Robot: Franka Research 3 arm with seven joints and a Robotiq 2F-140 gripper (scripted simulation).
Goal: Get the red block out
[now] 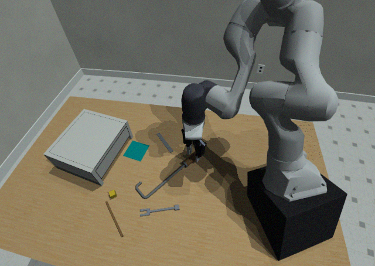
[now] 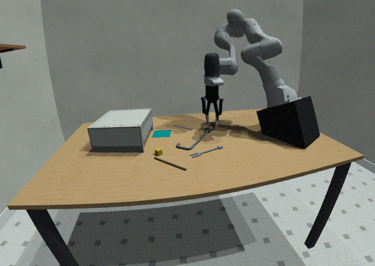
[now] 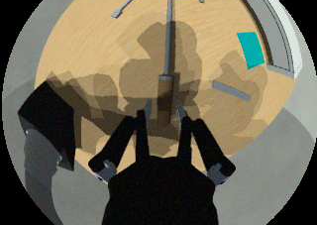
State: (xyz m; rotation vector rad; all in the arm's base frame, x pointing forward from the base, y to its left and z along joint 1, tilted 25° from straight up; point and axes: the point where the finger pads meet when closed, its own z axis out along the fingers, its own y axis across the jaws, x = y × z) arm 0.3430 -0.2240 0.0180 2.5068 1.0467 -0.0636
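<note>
My hand is 250 mm to the right of the grey forked tool, 150 mm short of it and 50 mm above it. Round my hand: grey hook tool: 120 mm ahead, 60 mm to the left, 40 mm below; teal square: 300 mm ahead, 60 mm to the right, 60 mm below; flat grey bar: 150 mm ahead, 110 mm to the right, 60 mm below.
</note>
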